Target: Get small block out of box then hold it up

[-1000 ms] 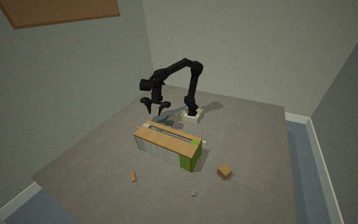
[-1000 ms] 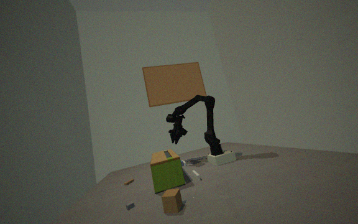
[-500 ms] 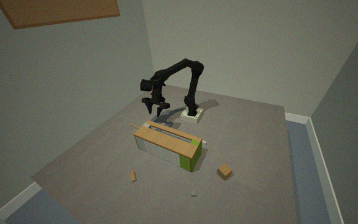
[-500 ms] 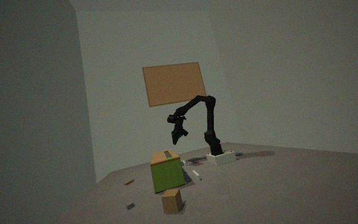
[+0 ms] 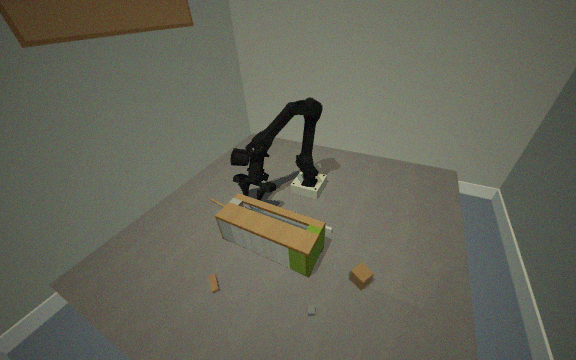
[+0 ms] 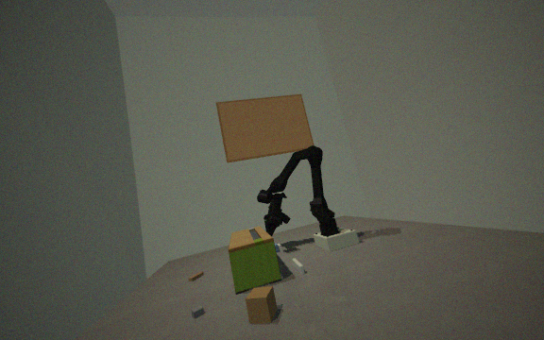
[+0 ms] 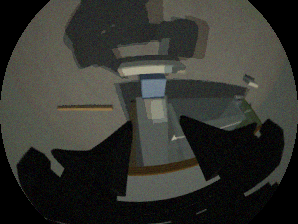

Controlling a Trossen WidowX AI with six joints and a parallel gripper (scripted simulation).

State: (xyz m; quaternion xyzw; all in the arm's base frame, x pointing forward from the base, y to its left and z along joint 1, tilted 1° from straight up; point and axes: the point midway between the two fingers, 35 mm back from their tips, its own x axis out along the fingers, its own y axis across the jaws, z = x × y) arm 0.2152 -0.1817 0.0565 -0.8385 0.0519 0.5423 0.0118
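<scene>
My gripper tip is 20 mm past the blue block and 60 mm above it. Also, from my gripper tip: tiny grey cube: 310 mm ahead, 360 mm to the left, 70 mm below; box: 80 mm ahead, 140 mm to the left, 10 mm below; thin stick: 10 mm ahead, 170 mm to the right, 70 mm below.
</scene>
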